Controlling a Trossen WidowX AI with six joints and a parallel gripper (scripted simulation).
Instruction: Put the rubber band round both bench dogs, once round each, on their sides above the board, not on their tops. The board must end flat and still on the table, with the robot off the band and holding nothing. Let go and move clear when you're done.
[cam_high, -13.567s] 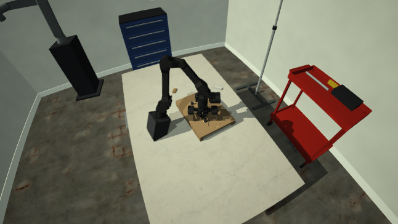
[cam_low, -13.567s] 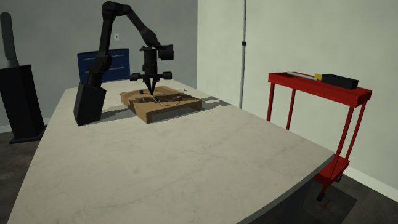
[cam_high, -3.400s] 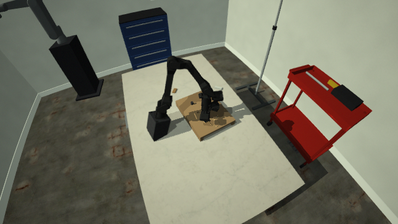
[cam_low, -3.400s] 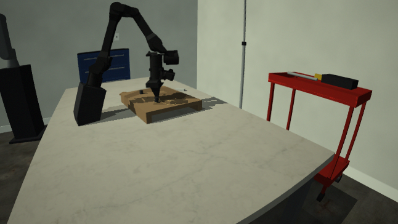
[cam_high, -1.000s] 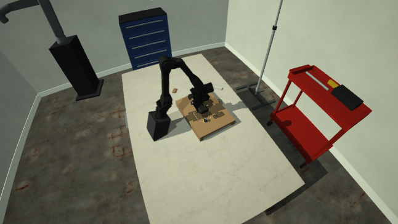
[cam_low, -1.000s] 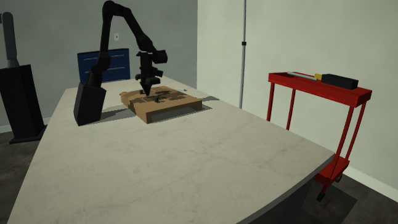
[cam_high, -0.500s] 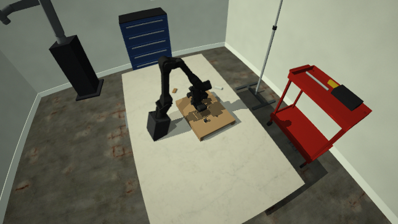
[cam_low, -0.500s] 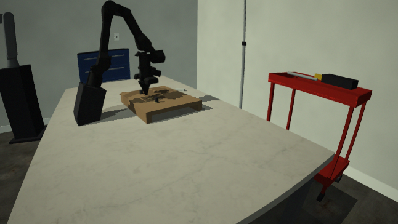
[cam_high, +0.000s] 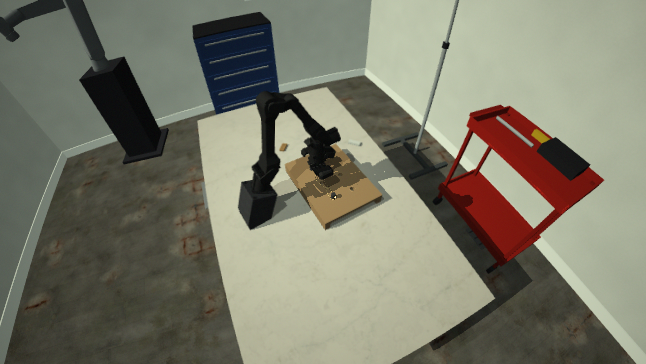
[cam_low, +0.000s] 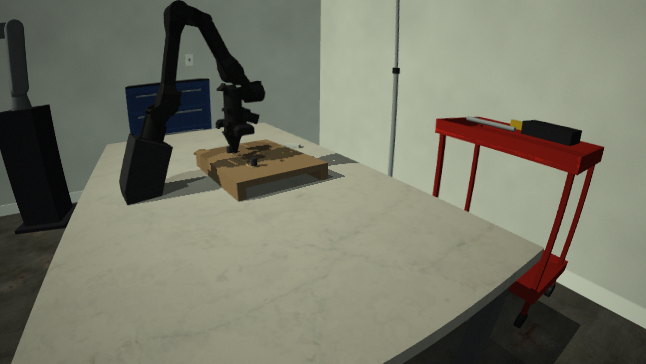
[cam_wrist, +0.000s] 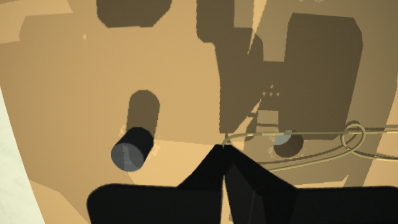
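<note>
Right now my hand is 6 cm short of the wooden board, 6 cm above it and 3 cm to the left of it. Round my hand: rubber band 26 cm ahead, 23 cm to the left, 9 cm below.
</note>
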